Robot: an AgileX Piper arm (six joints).
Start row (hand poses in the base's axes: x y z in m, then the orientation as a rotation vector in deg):
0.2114 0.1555 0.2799 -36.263 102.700 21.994
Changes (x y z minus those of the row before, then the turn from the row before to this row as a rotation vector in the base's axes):
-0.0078 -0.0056 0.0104 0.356 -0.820 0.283
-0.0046 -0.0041 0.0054 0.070 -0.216 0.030
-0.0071 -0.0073 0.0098 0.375 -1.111 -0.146
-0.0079 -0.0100 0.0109 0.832 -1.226 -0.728
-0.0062 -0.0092 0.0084 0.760 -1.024 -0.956
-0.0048 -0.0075 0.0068 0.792 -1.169 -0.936
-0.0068 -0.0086 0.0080 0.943 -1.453 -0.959
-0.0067 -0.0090 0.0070 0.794 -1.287 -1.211
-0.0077 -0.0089 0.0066 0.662 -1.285 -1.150
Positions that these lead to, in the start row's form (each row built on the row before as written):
0.2036 0.1499 0.2903 -36.347 101.743 22.187
0.1990 0.1458 0.2957 -36.345 101.509 22.186
0.1919 0.1385 0.3055 -36.051 100.380 21.990
0.1840 0.1285 0.3164 -34.921 99.156 21.738
0.1778 0.1193 0.3248 -33.627 98.196 21.338
0.1730 0.1118 0.3316 -32.347 97.078 20.928
0.1662 0.1032 0.3396 -30.971 95.646 20.531
0.1595 0.0942 0.3466 -29.482 94.460 19.883
0.1518 0.0853 0.3532 -28.149 93.289 19.176

